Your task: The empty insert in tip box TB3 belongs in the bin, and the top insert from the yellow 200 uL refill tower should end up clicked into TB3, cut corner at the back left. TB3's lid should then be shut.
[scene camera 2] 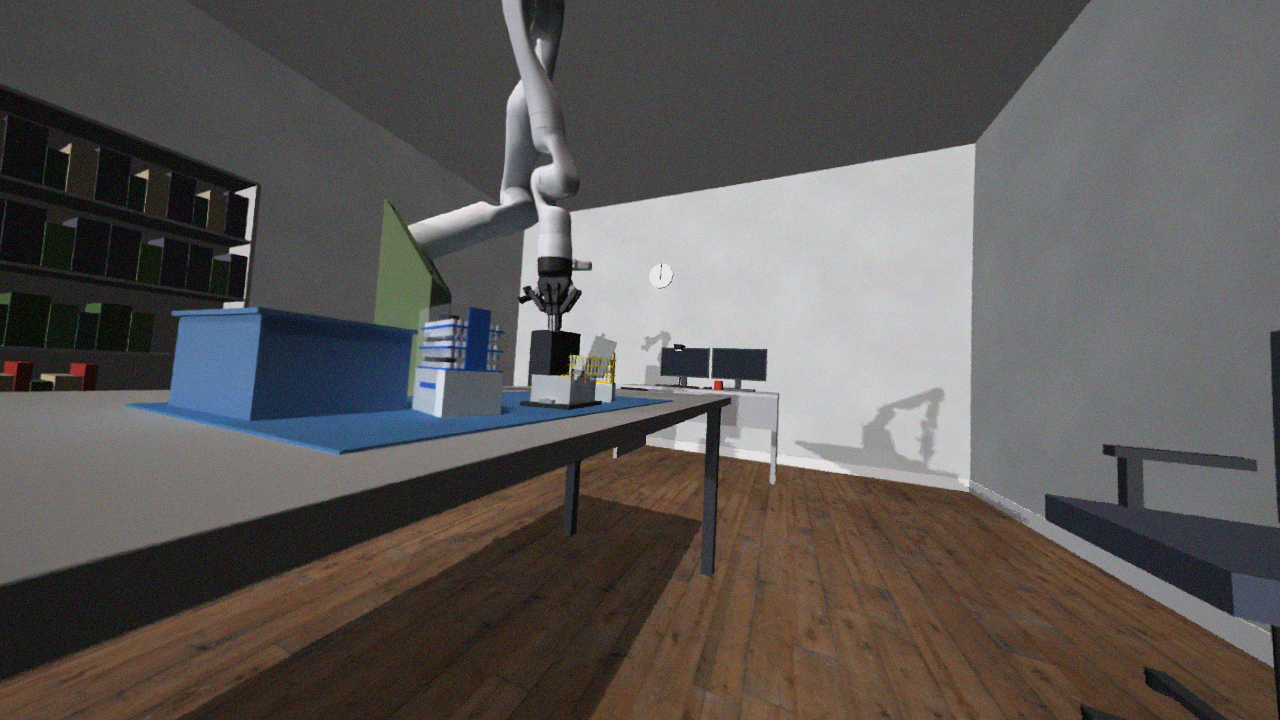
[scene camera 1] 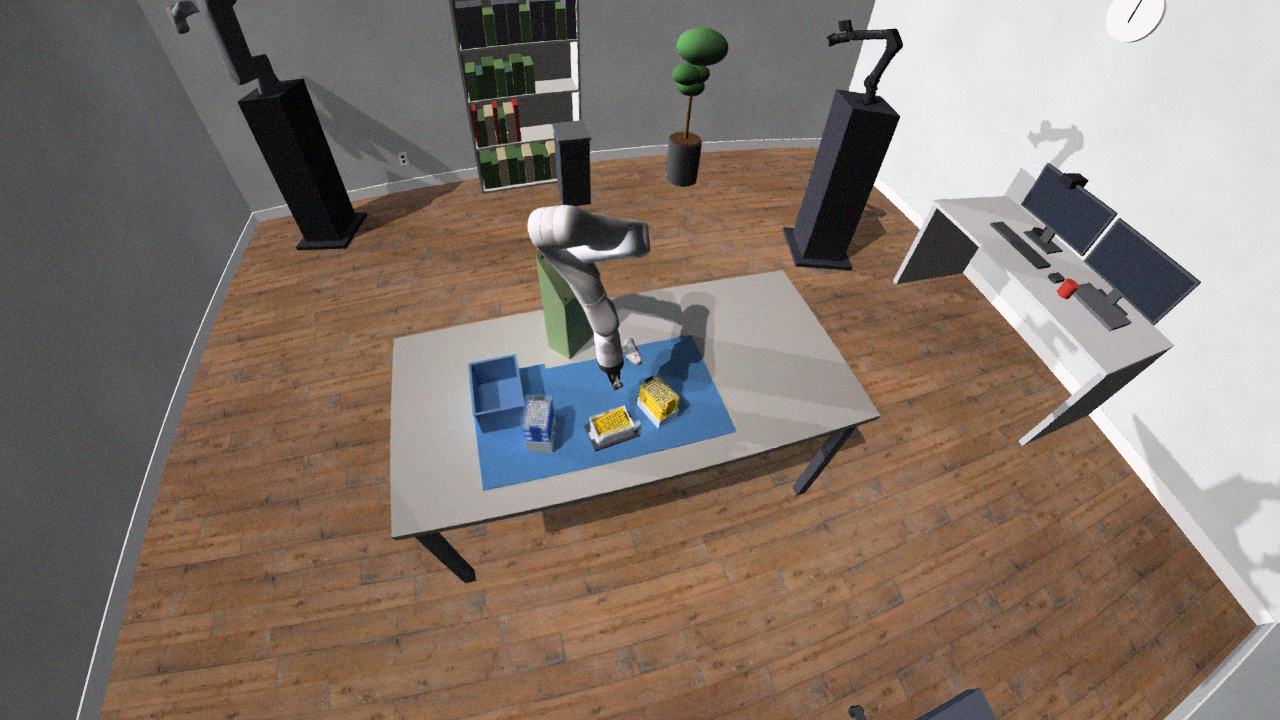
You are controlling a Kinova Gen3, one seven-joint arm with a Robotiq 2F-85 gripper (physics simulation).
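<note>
My gripper point(scene camera 1: 616, 385) point(scene camera 2: 554, 327) is shut and empty, pointing down above the mat, behind tip box TB3. TB3 is a white box point(scene camera 1: 614, 438) point(scene camera 2: 560, 390) on a dark base at the front middle of the mat, with a yellow insert point(scene camera 1: 613, 420) showing at its top; whether that insert is seated and where its cut corner lies cannot be told. A pale tilted panel point(scene camera 2: 602, 346), seemingly the raised lid, stands above TB3 in the second view. The yellow refill tower point(scene camera 1: 659, 400) stands to the right. The blue bin point(scene camera 1: 496, 417) point(scene camera 2: 214, 365) is at the left; no insert shows inside.
A blue-and-white refill tower point(scene camera 1: 538, 423) point(scene camera 2: 458, 392) stands between the bin and TB3. These things stand on a blue mat point(scene camera 1: 572, 465) point(scene camera 2: 349, 436) on the grey table point(scene camera 1: 769, 358). The green arm mount point(scene camera 1: 562, 322) point(scene camera 2: 400, 277) stands at the table's back.
</note>
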